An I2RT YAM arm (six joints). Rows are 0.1 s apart.
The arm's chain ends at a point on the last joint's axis. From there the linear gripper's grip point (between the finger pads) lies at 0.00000 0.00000 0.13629 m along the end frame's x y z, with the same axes.
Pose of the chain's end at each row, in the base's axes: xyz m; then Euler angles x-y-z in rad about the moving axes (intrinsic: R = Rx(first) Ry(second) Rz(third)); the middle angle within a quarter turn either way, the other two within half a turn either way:
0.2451 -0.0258 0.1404 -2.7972 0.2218 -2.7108
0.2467 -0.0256 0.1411 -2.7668 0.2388 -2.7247
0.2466 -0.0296 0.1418 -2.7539 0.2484 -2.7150
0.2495 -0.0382 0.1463 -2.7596 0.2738 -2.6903
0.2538 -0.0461 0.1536 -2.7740 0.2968 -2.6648
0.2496 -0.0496 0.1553 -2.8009 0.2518 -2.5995
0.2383 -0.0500 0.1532 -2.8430 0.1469 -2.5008
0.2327 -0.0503 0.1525 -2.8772 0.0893 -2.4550
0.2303 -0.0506 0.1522 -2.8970 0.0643 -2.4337
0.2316 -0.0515 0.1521 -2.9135 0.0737 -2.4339
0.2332 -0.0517 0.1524 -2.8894 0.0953 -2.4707
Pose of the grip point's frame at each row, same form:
0.2751 0.0191 0.0153 -2.7972 0.2218 -2.7108
0.2789 0.0229 0.0179 -2.7668 0.2388 -2.7247
0.2801 0.0203 0.0195 -2.7539 0.2484 -2.7150
0.2864 0.0107 0.0245 -2.7596 0.2738 -2.6903
0.2937 0.0007 0.0320 -2.7740 0.2968 -2.6648
0.2836 -0.0055 0.0309 -2.8009 0.2518 -2.5995
0.2582 -0.0103 0.0243 -2.8430 0.1469 -2.5008
0.2449 -0.0148 0.0215 -2.8772 0.0893 -2.4550
0.2391 -0.0177 0.0202 -2.8970 0.0643 -2.4337
0.2416 -0.0208 0.0197 -2.9135 0.0737 -2.4339
0.2462 -0.0178 0.0210 -2.8894 0.0953 -2.4707

